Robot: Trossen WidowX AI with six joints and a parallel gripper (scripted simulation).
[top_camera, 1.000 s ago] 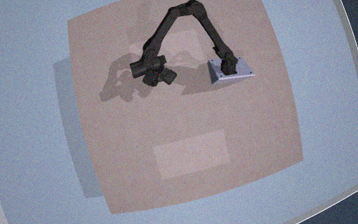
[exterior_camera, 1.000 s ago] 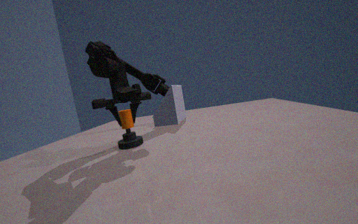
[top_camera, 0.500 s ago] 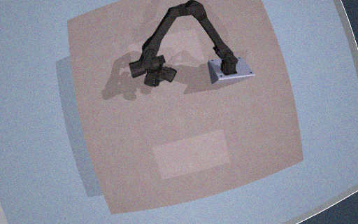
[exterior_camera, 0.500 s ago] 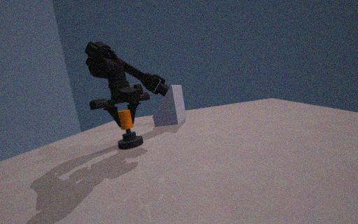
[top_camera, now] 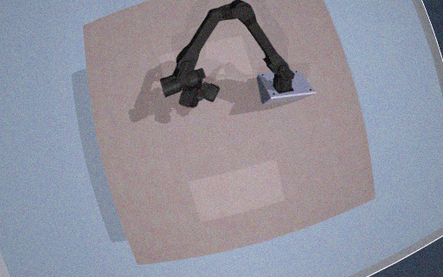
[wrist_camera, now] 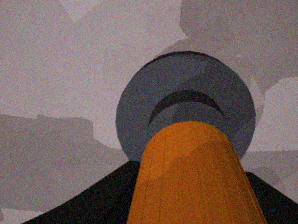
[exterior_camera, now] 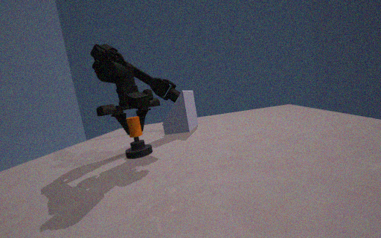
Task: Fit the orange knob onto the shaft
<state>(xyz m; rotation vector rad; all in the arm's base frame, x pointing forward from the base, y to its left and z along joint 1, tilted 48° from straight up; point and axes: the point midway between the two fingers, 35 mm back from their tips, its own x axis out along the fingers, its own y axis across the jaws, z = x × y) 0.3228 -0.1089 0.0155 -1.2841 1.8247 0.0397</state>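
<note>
Now: gripper tip 2 cm below the orange knob. The rest, counted from my gripper tip: dark pedestal (4 cm below).
</note>
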